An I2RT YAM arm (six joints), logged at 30 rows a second.
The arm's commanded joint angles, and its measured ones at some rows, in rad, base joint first. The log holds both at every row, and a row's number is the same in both.
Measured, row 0: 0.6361, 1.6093, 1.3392, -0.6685, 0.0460, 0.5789
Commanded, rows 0 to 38: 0.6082, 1.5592, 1.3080, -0.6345, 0.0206, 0.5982; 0.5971, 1.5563, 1.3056, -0.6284, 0.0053, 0.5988; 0.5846, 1.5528, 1.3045, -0.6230, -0.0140, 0.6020; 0.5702, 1.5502, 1.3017, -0.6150, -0.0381, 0.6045; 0.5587, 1.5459, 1.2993, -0.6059, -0.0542, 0.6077; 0.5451, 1.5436, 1.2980, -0.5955, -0.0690, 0.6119; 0.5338, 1.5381, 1.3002, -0.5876, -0.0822, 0.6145; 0.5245, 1.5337, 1.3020, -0.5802, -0.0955, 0.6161; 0.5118, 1.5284, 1.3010, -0.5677, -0.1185, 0.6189; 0.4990, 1.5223, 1.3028, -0.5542, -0.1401, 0.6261; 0.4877, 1.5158, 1.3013, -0.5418, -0.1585, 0.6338; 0.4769, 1.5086, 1.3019, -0.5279, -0.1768, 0.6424; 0.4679, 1.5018, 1.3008, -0.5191, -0.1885, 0.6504; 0.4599, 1.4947, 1.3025, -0.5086, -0.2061, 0.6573; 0.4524, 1.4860, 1.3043, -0.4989, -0.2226, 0.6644; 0.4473, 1.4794, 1.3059, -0.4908, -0.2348, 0.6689; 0.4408, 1.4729, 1.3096, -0.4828, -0.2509, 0.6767; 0.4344, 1.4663, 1.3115, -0.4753, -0.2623, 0.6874; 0.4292, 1.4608, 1.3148, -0.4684, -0.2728, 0.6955; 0.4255, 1.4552, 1.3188, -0.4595, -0.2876, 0.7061; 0.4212, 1.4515, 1.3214, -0.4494, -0.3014, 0.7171; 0.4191, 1.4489, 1.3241, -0.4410, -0.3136, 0.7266; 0.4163, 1.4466, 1.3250, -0.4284, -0.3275, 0.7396; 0.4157, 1.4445, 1.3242, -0.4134, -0.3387, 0.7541; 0.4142, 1.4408, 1.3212, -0.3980, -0.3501, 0.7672; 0.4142, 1.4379, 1.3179, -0.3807, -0.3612, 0.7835; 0.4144, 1.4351, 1.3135, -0.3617, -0.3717, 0.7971; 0.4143, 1.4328, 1.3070, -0.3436, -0.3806, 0.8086; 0.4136, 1.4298, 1.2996, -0.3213, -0.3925, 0.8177; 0.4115, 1.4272, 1.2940, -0.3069, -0.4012, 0.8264; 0.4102, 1.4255, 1.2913, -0.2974, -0.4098, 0.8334; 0.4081, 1.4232, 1.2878, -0.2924, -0.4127, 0.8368; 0.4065, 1.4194, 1.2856, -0.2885, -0.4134, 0.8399; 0.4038, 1.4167, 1.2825, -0.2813, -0.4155, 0.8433; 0.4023, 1.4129, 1.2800, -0.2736, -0.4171, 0.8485; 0.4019, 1.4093, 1.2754, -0.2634, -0.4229, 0.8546; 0.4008, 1.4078, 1.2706, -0.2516, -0.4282, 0.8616; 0.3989, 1.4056, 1.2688, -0.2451, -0.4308, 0.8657; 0.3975, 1.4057, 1.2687, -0.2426, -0.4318, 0.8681
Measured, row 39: 0.4053, 1.4395, 1.2774, -0.3145, -0.3985, 0.8379
